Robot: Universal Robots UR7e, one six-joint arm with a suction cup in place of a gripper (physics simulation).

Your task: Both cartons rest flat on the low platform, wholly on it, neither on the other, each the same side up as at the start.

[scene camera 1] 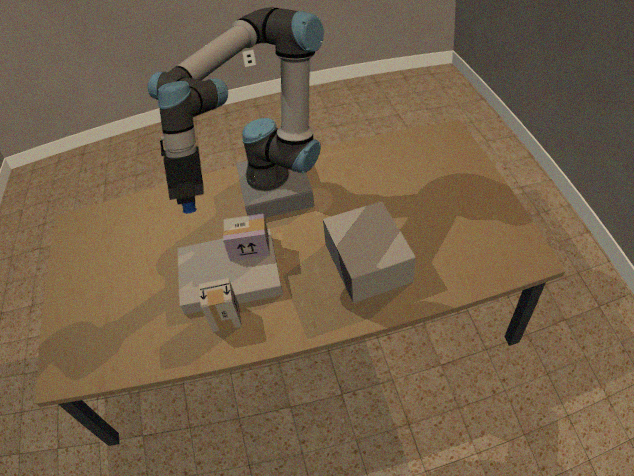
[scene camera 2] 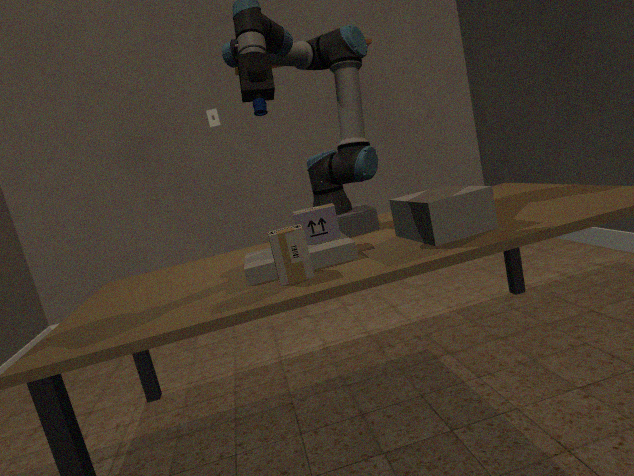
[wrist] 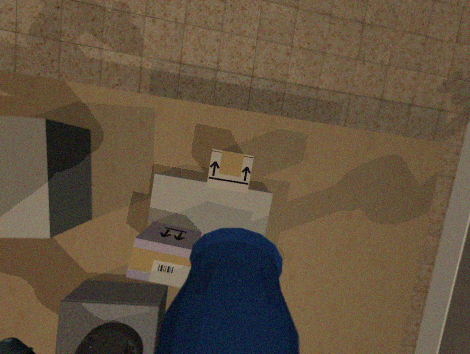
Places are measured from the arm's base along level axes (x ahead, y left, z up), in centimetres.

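Where they show: hand at its tool point: (scene camera 1: 189,210) (scene camera 2: 260,112) (wrist: 235,265); arm's base at its link origin: (scene camera 1: 267,175) (wrist: 112,350).
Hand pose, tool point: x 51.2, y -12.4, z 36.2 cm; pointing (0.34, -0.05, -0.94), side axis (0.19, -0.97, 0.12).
Things, the pixels of their top centre, and the offset from my tool point.
- purple carton with orange tape, top centre: (wrist: 161,263) (scene camera 1: 243,226) (scene camera 2: 313,208) dz -29.6, dx -21.1, dy +6.7 cm
- low grey platform at its top centre: (wrist: 208,226) (scene camera 2: 296,248) (scene camera 1: 225,265) dz -39.6, dx -14.3, dy -0.6 cm
- narrow white carton with orange tape, top centre: (wrist: 230,171) (scene camera 2: 284,229) (scene camera 1: 214,292) dz -30.9, dx +2.2, dy -0.7 cm
- large grey box at its top centre: (scene camera 1: 367,237) (scene camera 2: 436,193) dz -32.4, dx -14.7, dy +44.1 cm
A purple carton with orange tape (scene camera 1: 247,243) (scene camera 2: 318,234) (wrist: 161,248) rests flat on the back right part of the low grey platform (scene camera 1: 202,261) (scene camera 2: 335,253) (wrist: 175,195), its two arrows pointing up. A narrow white carton with orange tape (scene camera 1: 221,313) (scene camera 2: 286,258) (wrist: 231,165) stands on the table at the platform's front side, off its top. Whether it touches the platform's side is not clear. My gripper, a blue suction cup (scene camera 1: 189,208) (scene camera 2: 260,109) (wrist: 237,242), is open, holds nothing and hangs high, behind and left of the purple carton in scene camera 1's view.
A large grey box (scene camera 1: 368,240) (scene camera 2: 463,215) (wrist: 22,175) stands on the table right of the platform in the scene views. The arm's grey base block (scene camera 1: 280,200) (scene camera 2: 361,221) (wrist: 112,292) is behind the purple carton. The table's front edge runs in front of the white carton.
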